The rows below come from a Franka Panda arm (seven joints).
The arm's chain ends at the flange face. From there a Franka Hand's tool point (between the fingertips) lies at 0.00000 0.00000 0.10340 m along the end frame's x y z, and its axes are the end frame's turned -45 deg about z.
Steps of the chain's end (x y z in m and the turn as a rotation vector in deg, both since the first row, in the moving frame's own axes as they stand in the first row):
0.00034, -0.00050, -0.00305, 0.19, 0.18, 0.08
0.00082, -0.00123, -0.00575, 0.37, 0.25, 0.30
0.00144, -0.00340, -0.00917, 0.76, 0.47, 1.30
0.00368, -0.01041, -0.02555, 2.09, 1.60, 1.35
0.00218, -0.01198, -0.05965, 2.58, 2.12, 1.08
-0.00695, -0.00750, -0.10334, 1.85, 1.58, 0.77
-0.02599, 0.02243, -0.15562, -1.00, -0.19, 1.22
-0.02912, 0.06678, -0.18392, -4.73, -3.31, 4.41
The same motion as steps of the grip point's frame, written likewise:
0.00107, -0.00013, -0.00305, 0.01, 0.26, 0.08
0.00224, -0.00044, -0.00575, 0.08, 0.44, 0.30
0.00500, -0.00174, -0.00918, 0.21, 0.87, 1.30
0.01468, -0.00533, -0.02566, 0.35, 2.61, 1.35
0.01601, -0.00746, -0.05983, 0.33, 3.32, 1.08
0.00477, -0.01053, -0.10343, 0.19, 2.43, 0.77
-0.03577, -0.00150, -0.15564, -0.57, -0.84, 1.22
-0.07811, 0.02804, -0.18444, -1.00, -5.69, 4.41

